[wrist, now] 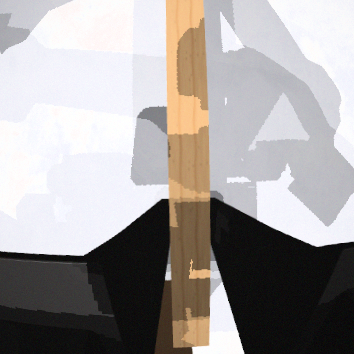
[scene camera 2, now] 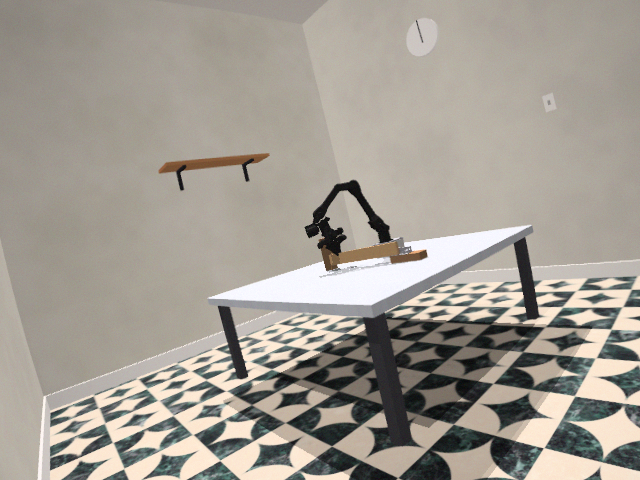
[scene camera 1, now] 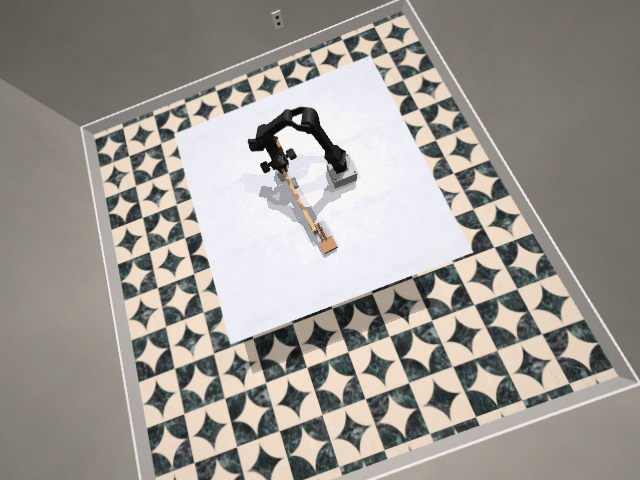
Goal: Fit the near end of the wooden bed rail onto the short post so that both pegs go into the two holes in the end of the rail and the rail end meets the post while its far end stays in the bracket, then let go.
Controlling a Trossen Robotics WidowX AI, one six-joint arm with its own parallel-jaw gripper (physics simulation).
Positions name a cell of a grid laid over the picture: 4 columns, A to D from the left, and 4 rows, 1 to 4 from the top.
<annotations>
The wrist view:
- gripper: C3
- wooden bed rail: C1, gripped by the gripper
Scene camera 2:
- wooden bed rail: C3
</annotations>
